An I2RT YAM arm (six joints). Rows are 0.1 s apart.
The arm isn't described. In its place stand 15 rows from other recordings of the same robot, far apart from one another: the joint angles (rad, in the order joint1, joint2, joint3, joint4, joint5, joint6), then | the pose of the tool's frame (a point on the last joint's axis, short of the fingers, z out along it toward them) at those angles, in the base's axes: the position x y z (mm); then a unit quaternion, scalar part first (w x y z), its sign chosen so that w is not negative.
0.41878 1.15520 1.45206 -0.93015 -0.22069 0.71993 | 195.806 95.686 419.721 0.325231 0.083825 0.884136 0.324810
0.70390 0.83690 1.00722 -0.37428 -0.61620 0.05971 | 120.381 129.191 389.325 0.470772 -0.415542 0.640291 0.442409
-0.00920 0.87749 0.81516 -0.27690 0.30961 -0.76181 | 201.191 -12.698 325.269 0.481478 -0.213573 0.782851 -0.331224
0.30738 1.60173 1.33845 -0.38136 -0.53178 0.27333 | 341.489 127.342 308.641 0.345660 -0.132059 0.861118 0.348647
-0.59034 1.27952 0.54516 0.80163 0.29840 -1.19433 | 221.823 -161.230 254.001 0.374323 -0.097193 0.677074 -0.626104
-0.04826 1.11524 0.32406 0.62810 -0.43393 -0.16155 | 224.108 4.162 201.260 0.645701 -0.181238 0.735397 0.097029
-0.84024 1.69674 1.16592 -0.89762 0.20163 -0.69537 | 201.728 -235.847 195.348 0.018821 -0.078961 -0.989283 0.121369
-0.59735 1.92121 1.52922 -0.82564 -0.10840 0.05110 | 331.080 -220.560 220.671 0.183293 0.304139 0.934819 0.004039
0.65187 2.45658 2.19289 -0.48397 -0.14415 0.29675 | 439.455 341.808 200.329 0.324818 -0.189814 0.894655 0.240950
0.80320 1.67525 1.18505 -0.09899 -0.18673 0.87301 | 260.874 279.849 253.091 0.252766 -0.013271 0.879112 0.403851
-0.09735 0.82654 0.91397 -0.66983 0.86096 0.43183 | 157.773 -42.537 335.399 0.486191 0.400270 0.720426 -0.290497
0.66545 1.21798 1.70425 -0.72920 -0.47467 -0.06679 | 162.934 148.567 503.363 0.517710 -0.409323 0.662896 0.353553
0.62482 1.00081 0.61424 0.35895 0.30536 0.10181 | 196.855 128.779 295.988 0.682919 -0.080722 0.711796 0.143010
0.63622 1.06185 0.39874 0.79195 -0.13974 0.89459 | 181.832 140.481 254.549 0.508412 0.032829 0.659778 0.552388
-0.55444 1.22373 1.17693 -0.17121 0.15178 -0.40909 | 238.916 -154.275 386.616 0.525742 0.103797 0.772092 -0.341607
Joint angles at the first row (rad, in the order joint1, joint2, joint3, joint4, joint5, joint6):
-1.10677, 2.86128, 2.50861, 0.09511, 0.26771, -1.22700
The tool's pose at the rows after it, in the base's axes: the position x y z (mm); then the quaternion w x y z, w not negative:
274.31 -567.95 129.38 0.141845 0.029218 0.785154 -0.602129
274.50 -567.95 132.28 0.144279 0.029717 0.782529 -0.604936
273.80 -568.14 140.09 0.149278 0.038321 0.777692 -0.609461
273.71 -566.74 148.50 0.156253 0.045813 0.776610 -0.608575
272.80 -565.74 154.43 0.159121 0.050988 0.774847 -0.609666
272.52 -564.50 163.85 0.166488 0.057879 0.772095 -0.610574
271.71 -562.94 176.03 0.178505 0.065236 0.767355 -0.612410
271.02 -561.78 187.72 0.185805 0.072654 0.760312 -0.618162
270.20 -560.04 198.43 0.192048 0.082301 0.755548 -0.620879
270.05 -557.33 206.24 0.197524 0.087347 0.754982 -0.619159
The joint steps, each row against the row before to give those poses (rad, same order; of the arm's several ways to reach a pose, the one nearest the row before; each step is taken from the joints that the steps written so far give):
0.00057, 0.01475, 0.01969, 0.00718, -0.00500, -0.01029
0.00021, -0.00377, 0.00029, 0.00473, -0.00122, 0.00084
-0.00085, -0.01095, 0.00295, 0.00060, 0.00510, 0.01453
0.00084, -0.02109, -0.00980, -0.00903, -0.00044, 0.02009
-0.00044, -0.01800, -0.01437, 0.00095, 0.00257, 0.01004
0.00044, -0.01956, -0.00469, -0.00737, -0.00091, 0.01776
-0.00043, -0.02573, -0.00849, -0.00334, -0.00701, 0.02226
0.00001, -0.01946, -0.00069, 0.00159, 0.00303, 0.01391
0.00041, -0.02117, -0.00417, -0.00524, 0.00608, 0.01904
0.00172, -0.02352, -0.01506, -0.00843, -0.00042, 0.01544

